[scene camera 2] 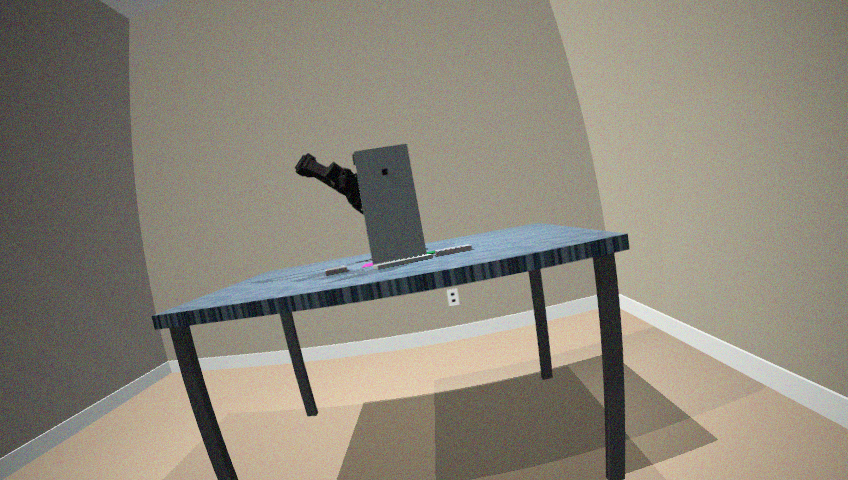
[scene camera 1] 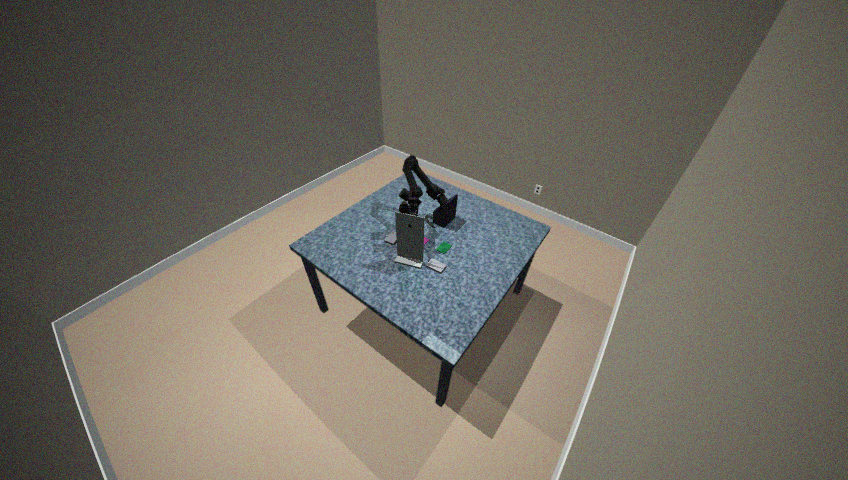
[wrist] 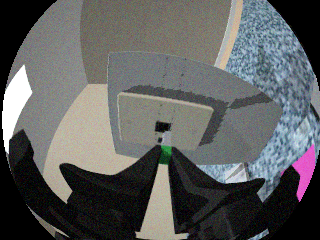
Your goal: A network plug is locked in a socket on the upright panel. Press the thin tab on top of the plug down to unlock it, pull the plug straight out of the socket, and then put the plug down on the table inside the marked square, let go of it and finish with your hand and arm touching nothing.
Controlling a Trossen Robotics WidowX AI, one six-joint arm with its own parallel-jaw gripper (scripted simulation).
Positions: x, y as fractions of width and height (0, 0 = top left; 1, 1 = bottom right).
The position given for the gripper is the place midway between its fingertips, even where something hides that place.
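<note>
You'd see the gripper (wrist: 0.51, 0.63) here, and there's a grey upright panel (wrist: 0.67, 0.49) as well.
</note>
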